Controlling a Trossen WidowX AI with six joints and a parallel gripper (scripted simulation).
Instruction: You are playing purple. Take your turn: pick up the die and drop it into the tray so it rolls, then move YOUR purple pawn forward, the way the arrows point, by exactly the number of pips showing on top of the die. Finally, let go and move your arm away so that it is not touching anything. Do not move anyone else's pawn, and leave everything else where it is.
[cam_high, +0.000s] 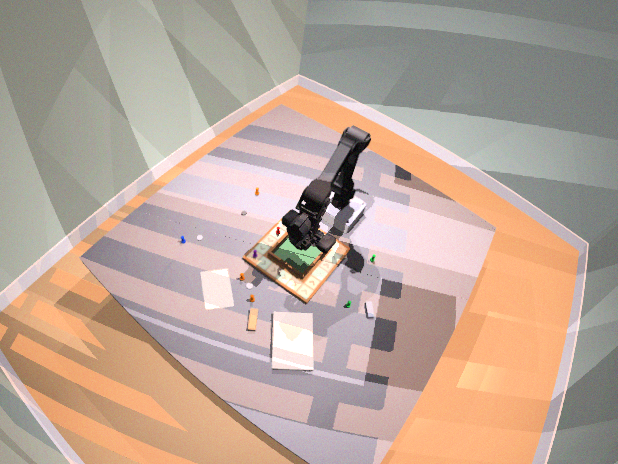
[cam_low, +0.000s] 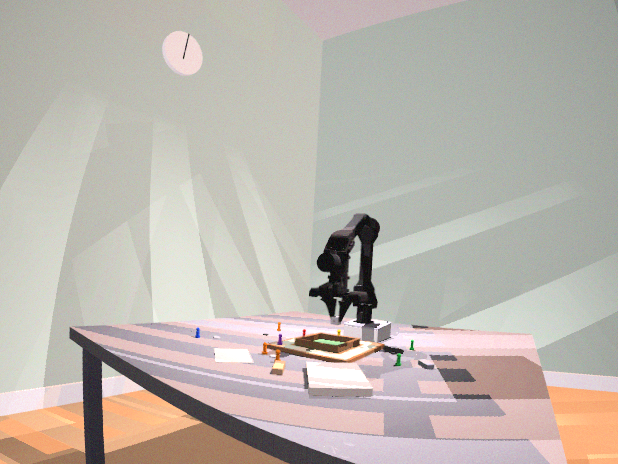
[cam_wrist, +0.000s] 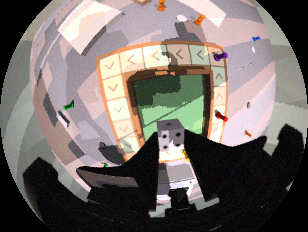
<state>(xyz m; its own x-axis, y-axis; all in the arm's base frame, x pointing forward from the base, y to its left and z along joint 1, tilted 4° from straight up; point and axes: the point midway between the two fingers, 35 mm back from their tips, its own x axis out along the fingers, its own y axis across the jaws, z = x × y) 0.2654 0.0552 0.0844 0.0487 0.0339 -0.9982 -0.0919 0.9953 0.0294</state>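
Now: the purple pawn 120 mm to the right of my gripper tip, 120 mm ahead of it and 70 mm below it. Also, from my gripper tip: green-floored tray (90 mm below, 30 mm to the right); then wooden block (300 mm ahead, 90 mm below, 50 mm to the left); then red pawn (140 mm to the right, 70 mm below, 10 mm behind).
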